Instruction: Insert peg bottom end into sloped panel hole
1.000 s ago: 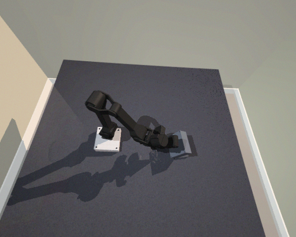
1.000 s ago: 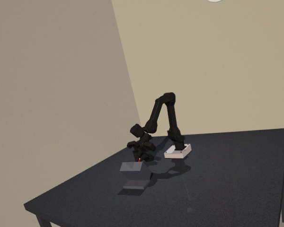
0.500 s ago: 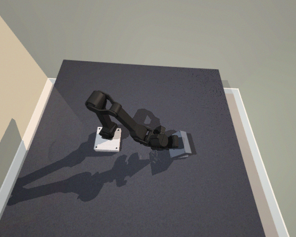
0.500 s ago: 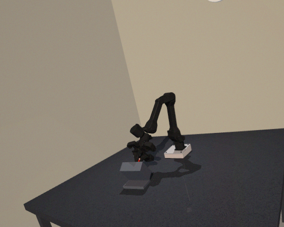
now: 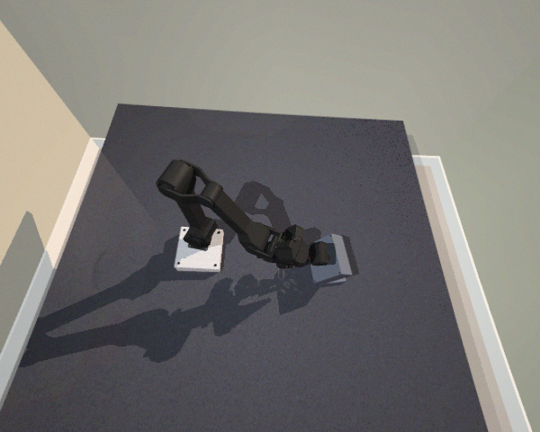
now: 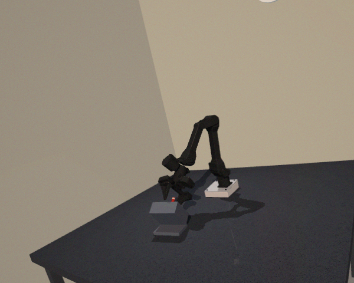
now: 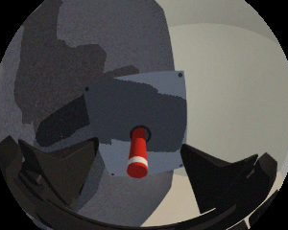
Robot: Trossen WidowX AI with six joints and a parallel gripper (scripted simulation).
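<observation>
Now: gripper tip 10 mm past the red peg and 10 mm below it. The rest, counted from my gripper tip: sloped panel: 40 mm ahead, 10 mm to the left, 30 mm below; then low grey foot: 60 mm ahead, 20 mm to the left, 90 mm below.
</observation>
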